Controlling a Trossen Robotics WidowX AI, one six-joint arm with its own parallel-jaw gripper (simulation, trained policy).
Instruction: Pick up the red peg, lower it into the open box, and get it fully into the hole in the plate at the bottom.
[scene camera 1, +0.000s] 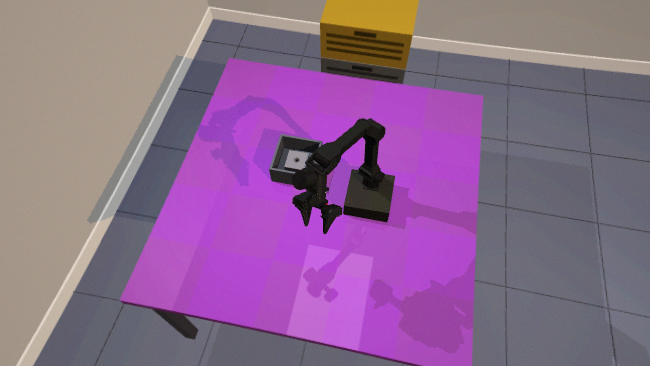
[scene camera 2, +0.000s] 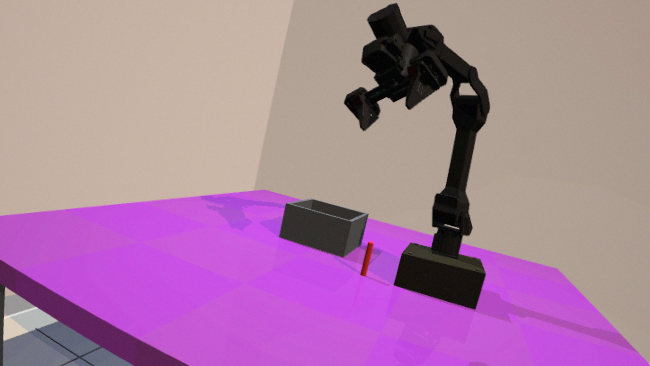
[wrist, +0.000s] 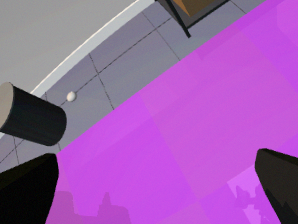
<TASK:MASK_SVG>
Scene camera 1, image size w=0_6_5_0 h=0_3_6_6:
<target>gripper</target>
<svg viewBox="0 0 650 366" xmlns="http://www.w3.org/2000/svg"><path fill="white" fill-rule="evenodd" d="M327 185L306 188L306 192L295 195L292 199L292 204L301 212L305 226L309 224L312 207L321 210L323 234L328 232L335 218L342 215L341 206L335 204L325 205L328 203L326 191L329 191L329 188L326 187Z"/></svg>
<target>grey box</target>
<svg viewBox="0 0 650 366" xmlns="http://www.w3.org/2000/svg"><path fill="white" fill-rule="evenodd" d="M322 141L281 134L269 168L271 181L293 185L292 176L296 172L287 171L284 168L289 150L309 153L310 157L318 147L323 145Z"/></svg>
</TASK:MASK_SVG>
